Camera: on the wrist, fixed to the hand. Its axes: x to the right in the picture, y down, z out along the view.
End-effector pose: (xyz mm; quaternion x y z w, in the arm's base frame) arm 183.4 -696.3 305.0 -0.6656 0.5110 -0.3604 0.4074
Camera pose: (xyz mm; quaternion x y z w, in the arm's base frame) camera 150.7 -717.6 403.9 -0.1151 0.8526 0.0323 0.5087
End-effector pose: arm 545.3 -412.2 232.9 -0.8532 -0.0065 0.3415 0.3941
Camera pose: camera 622.9 -404.4 305.2 -0.6296 0.5957 0.4986 0.0109
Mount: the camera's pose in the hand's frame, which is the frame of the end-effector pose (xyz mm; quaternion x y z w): 19.9 -74.3 -73.4 -0.0321 0.0244 0.7052 0.7079
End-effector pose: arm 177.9 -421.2 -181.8 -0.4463 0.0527 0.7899 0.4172
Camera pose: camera 273.8 -394.4 -219.0 0.3114 -0.3369 -0.8442 0.2773
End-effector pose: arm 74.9 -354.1 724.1 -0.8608 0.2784 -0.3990 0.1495
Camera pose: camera 55.6 -309.1 818.5 -0.4081 0.8205 -0.1891 0.3528
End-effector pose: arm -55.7 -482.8 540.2 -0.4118 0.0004 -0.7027 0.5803
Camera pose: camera -158.5 -509.8 538.7 -0.2927 0.3274 -0.0982 0.8930
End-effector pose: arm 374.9 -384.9 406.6 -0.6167 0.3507 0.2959 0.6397
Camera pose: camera 440.5 -463.9 434.1 -0.2170 0.6892 0.6567 0.2158
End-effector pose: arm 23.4 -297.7 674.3 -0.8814 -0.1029 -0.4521 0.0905
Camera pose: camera -41.9 -242.7 737.7 -0.6883 0.5654 -0.2810 0.3571
